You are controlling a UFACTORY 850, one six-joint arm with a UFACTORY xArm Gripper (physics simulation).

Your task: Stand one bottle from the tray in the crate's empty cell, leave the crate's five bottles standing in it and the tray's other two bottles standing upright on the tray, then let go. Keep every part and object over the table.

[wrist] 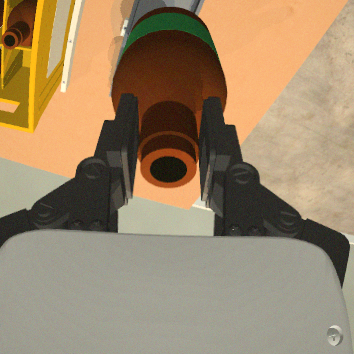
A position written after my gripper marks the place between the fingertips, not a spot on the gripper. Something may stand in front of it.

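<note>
Brown bottle (170, 62) in sight, my gripper (169, 118) too.
</note>
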